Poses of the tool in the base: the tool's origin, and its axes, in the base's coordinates. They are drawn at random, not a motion.
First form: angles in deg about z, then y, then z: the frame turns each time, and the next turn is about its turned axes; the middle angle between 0 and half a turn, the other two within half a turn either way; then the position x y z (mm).
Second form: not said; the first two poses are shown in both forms.
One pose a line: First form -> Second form
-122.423, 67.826, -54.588, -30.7, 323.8, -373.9 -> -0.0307, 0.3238, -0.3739, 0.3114, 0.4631, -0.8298, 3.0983
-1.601, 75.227, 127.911, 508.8, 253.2, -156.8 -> 0.5088, 0.2532, -0.1568, 0.5912, 0.2787, 0.7569, 2.4100
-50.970, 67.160, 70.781, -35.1, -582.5, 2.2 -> -0.0351, -0.5825, 0.0022, 0.8456, 0.4711, 0.2508, 1.2163
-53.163, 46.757, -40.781, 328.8, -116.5, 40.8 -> 0.3288, -0.1165, 0.0408, 0.0549, 0.5060, -0.8608, 1.7879
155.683, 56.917, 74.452, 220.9, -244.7, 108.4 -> 0.2209, -0.2447, 0.1084, 0.3343, -0.3898, -0.8581, 2.3782
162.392, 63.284, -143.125, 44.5, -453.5, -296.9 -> 0.0445, -0.4535, -0.2969, -0.4417, -0.8580, 0.2621, 1.1495
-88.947, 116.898, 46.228, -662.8, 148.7, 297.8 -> -0.6628, 0.1487, 0.2978, 0.9022, 0.3721, -0.2182, 2.1236
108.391, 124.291, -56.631, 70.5, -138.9, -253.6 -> 0.0705, -0.1389, -0.2536, -0.9661, 0.1270, 0.2248, 2.2739
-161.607, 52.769, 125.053, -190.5, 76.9, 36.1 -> -0.1905, 0.0769, 0.0361, 0.5048, -0.6780, -0.5344, 1.1072
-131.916, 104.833, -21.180, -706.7, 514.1, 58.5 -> -0.7067, 0.5141, 0.0585, 0.6587, 0.4550, -0.5992, 2.8569
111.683, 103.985, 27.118, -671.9, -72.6, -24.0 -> -0.6719, -0.0726, -0.0240, -0.5430, 0.5971, 0.5904, 2.7048
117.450, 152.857, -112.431, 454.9, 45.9, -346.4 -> 0.4549, 0.0459, -0.3464, -0.9067, -0.4217, 0.0106, 2.6683
